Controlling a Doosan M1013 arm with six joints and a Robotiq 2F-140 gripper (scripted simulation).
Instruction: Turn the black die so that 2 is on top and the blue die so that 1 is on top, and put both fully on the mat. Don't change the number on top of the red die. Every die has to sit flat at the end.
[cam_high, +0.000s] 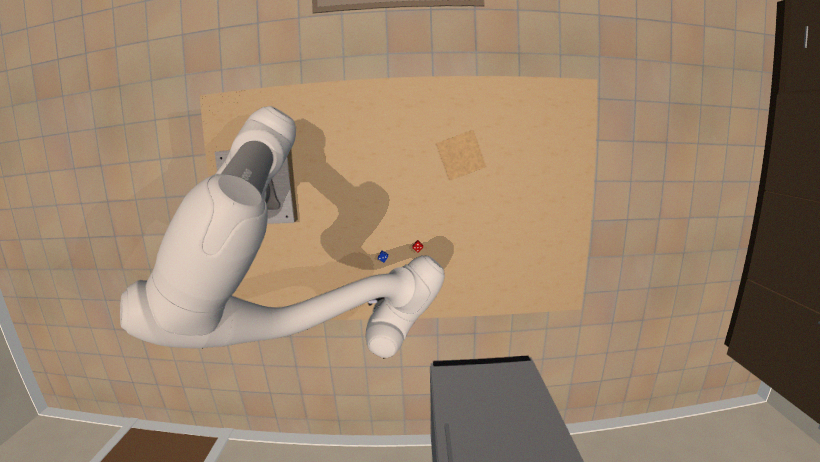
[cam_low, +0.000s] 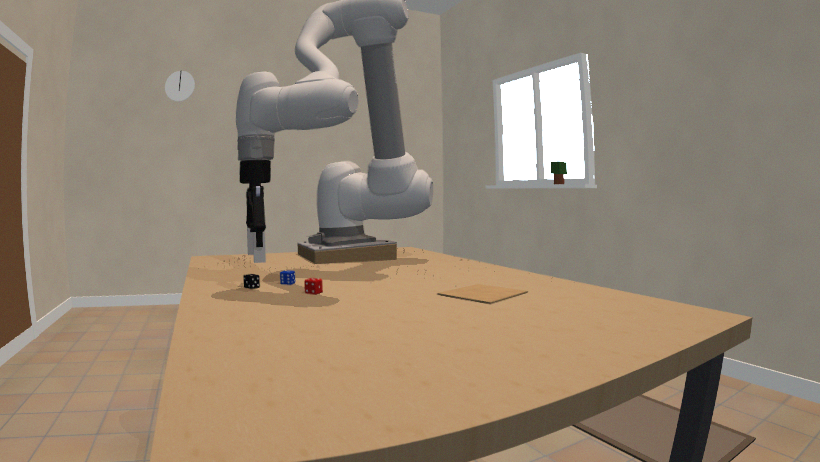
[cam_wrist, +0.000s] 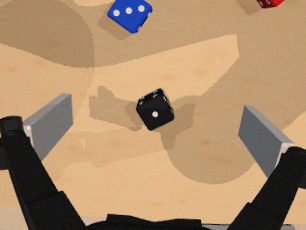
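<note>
My gripper is now 20 mm past the blue die, 80 mm to the right of it and 60 mm above it. The rest, counted from my hand: red die: 110 mm ahead, 100 mm to the left, 60 mm below; then black die: 10 mm to the right, 60 mm below; then cork mat: 320 mm ahead, 400 mm to the left, 80 mm below.
</note>
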